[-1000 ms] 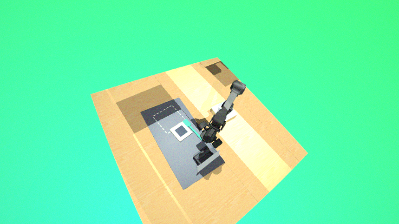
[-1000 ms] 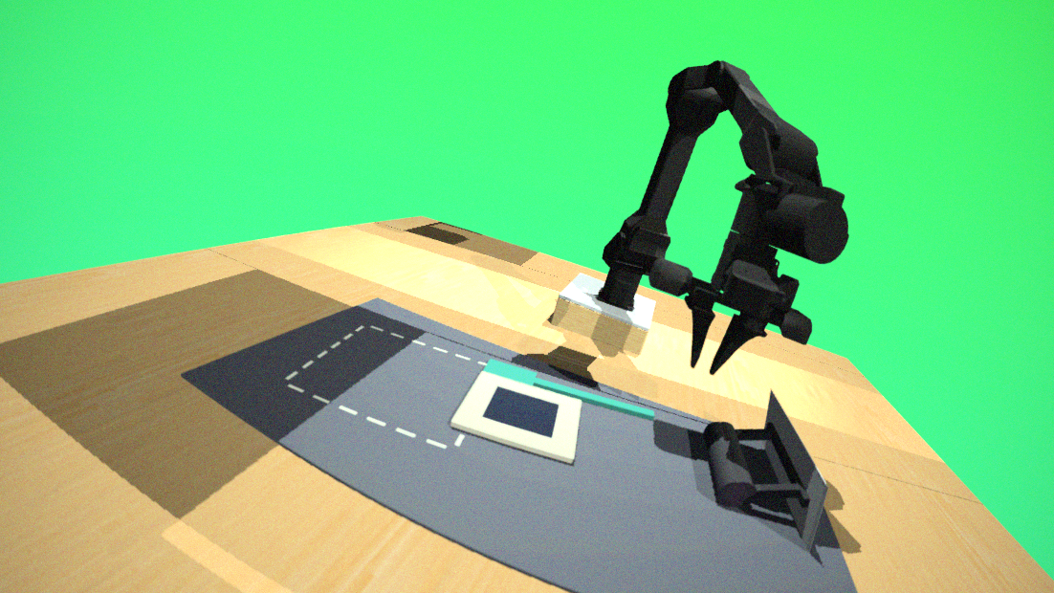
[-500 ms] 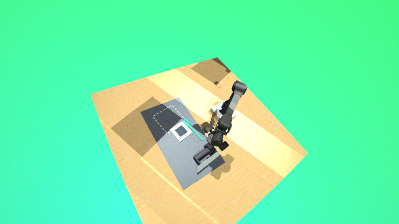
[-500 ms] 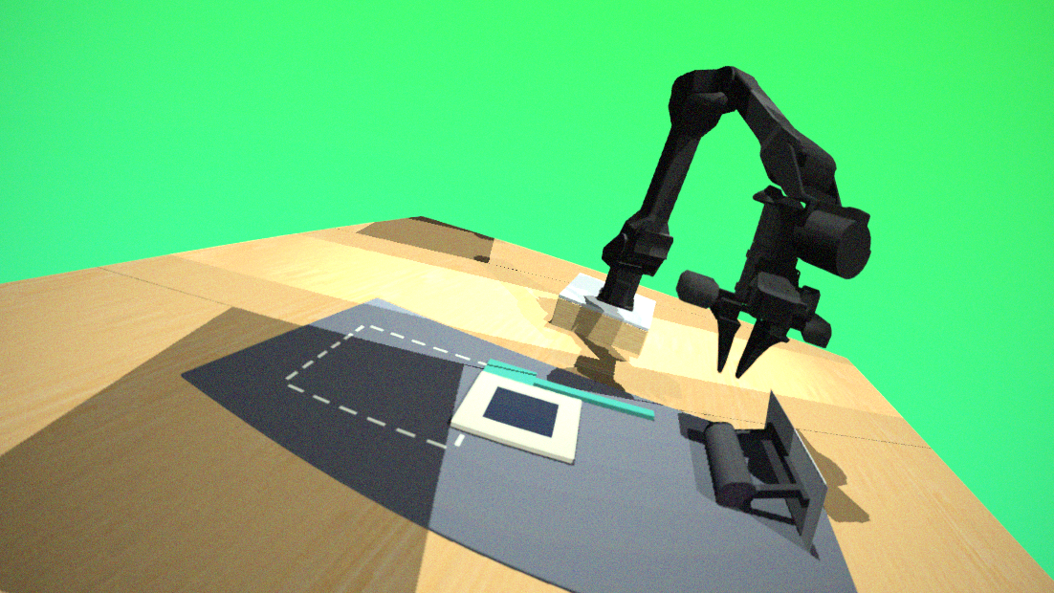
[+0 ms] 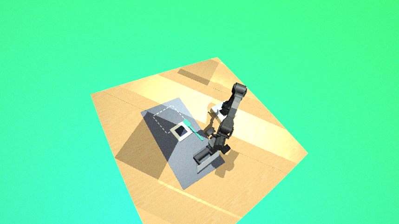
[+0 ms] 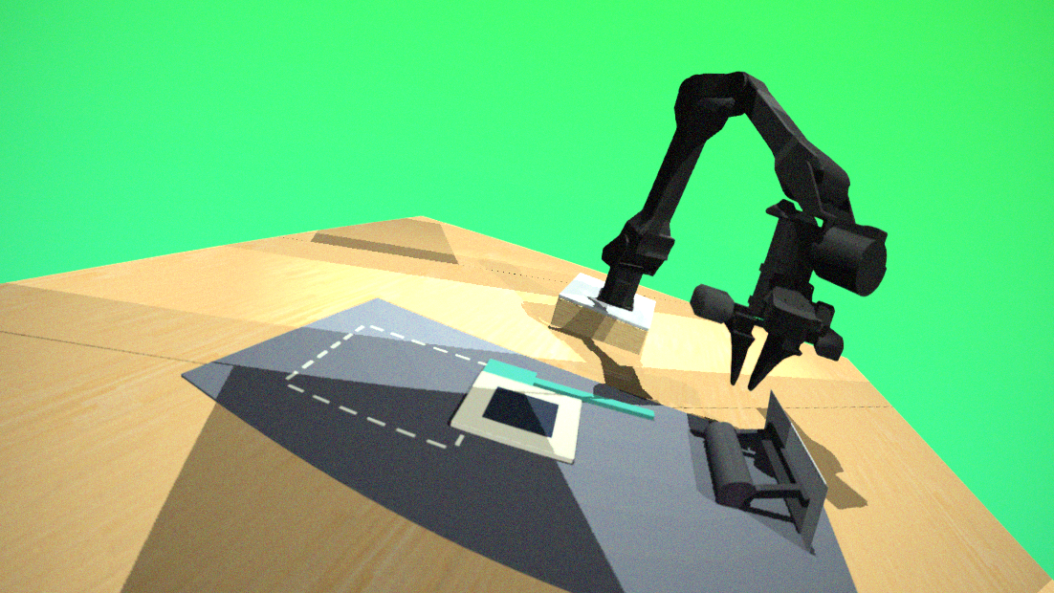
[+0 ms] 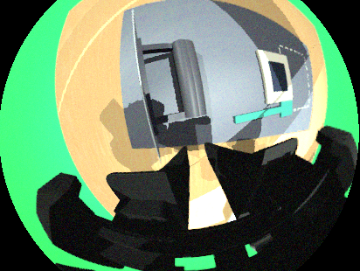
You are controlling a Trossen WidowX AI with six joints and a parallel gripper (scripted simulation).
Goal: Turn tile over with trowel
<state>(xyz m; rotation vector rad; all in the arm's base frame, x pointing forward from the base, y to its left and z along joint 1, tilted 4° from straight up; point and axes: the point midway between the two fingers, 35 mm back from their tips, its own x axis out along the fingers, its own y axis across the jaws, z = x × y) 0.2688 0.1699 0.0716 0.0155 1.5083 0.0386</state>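
The small trowel is 110 mm ahead of my gripper tip, 20 mm to the left of it and 40 mm below it. The rest, counted from my gripper tip: tile: 100 mm ahead, 240 mm to the right, 60 mm below; thin teal strip: 20 mm ahead, 220 mm to the right, 60 mm below; grey mat: 130 mm ahead, 200 mm to the right, 90 mm below.
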